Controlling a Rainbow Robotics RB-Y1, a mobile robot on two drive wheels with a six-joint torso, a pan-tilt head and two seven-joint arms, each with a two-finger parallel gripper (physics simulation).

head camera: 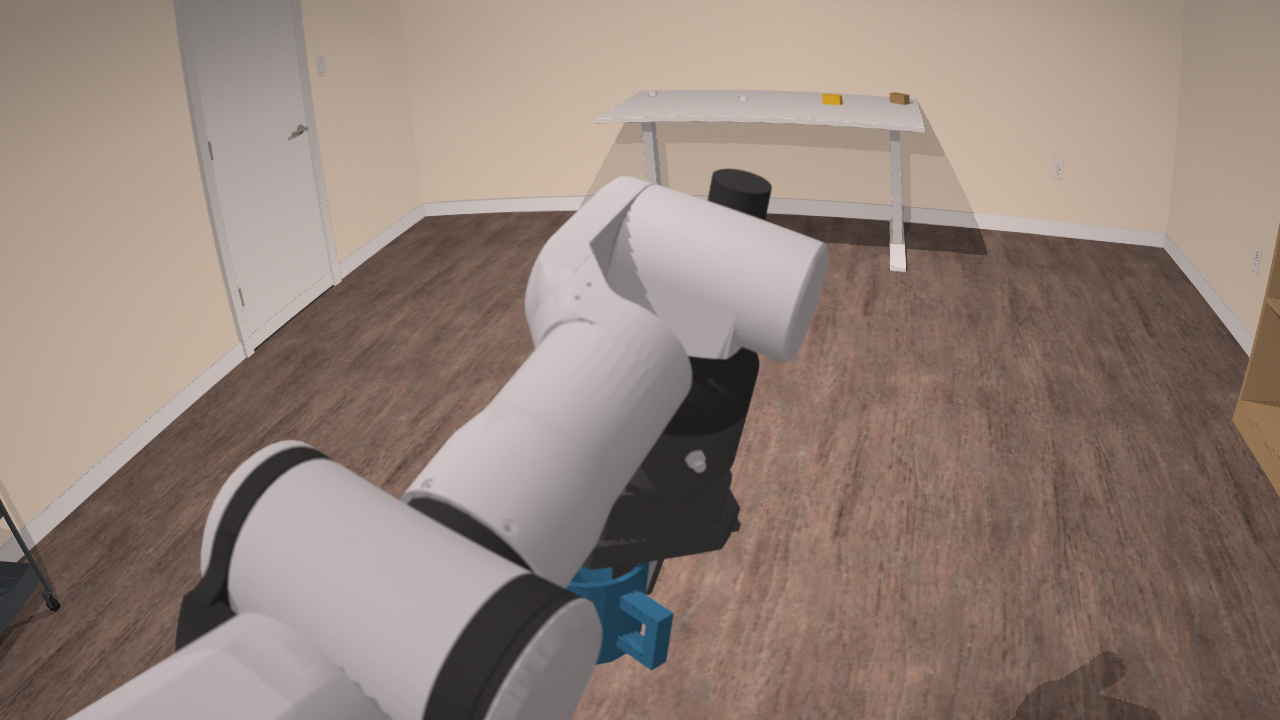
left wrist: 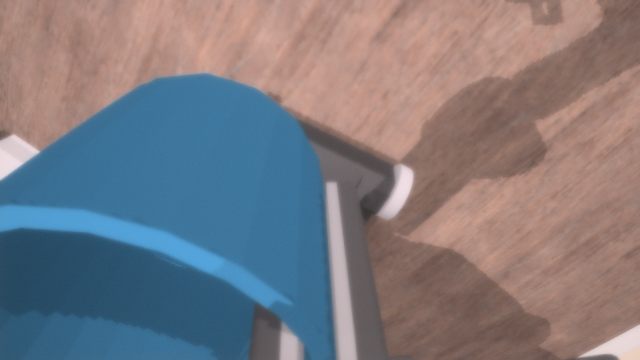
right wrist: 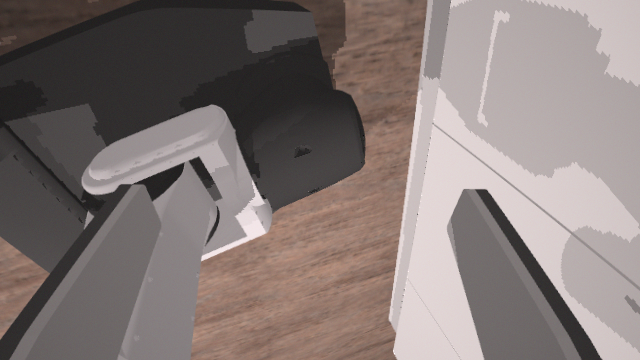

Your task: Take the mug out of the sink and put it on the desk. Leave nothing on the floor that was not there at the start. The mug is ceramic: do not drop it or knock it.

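Seen in the pictures: left gripper, fingertip midpoint: (left wrist: 314, 204); right gripper, fingertip midpoint: (right wrist: 305, 207); robot's base at its link origin: (left wrist: 328, 147).
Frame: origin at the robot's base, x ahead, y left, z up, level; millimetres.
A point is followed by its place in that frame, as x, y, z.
The blue mug (head camera: 619, 613) {426, 88, 1090} (left wrist: 200, 160) {505, 117, 1097} is upright in the head camera view, partly behind my left arm, with its handle at the right. My left gripper (left wrist: 314, 204) {483, 89, 1062} is shut on the mug's wall, one finger inside the rim and one outside. In the head camera view its fingers are mostly hidden. The mug is held above the floor. The white desk (head camera: 698, 109) {3936, 179, 721} stands far off against the back wall, well away from the mug. My right gripper (right wrist: 305, 207) {-415, -207, 619} is open, with nothing between its fingers. The sink does not show.
A yellow block (head camera: 832, 99) {4051, -478, 748}, a brown block (head camera: 899, 98) {4137, -846, 752} and two small white things lie on the desk. A door (head camera: 259, 179) {3363, 2246, 775} is at the left. Part of a dark cart (head camera: 16, 582) {1167, 2293, 132} shows at the lower left, and a wooden shelf unit (head camera: 1271, 358) {2167, -1988, 278} at the right edge.
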